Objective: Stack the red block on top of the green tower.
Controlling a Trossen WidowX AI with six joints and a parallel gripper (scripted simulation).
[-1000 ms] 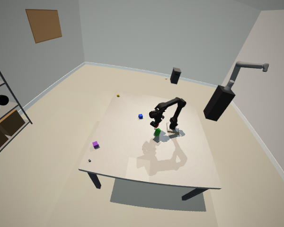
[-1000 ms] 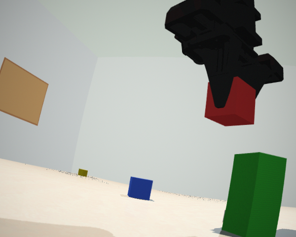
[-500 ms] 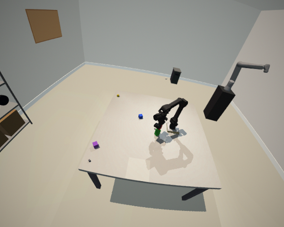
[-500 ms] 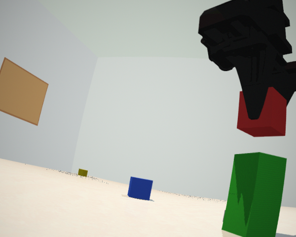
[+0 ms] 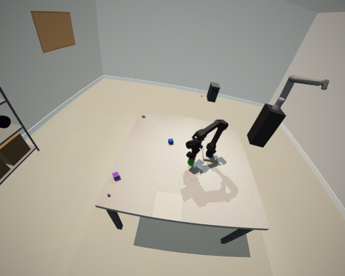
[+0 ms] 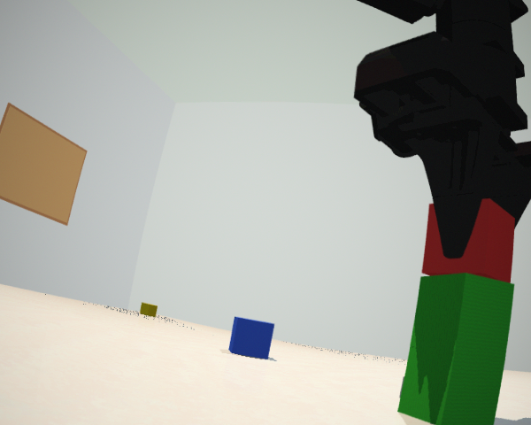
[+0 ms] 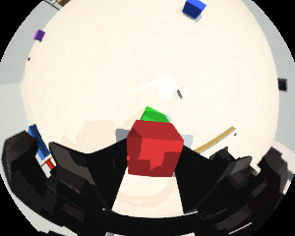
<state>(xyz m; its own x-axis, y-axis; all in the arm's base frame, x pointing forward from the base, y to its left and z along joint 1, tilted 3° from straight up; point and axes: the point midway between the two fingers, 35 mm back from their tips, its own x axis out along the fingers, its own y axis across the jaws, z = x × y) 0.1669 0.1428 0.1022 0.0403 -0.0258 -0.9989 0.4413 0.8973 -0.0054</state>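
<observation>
My gripper tip is now 1 cm below the red block. From my gripper tip the other things lie so: purple block (56 cm ahead, 34 cm to the left, 7 cm below); then small dark cube (55 cm ahead, 50 cm to the left, 8 cm below); then blue block (23 cm ahead, 21 cm to the right, 7 cm below).
</observation>
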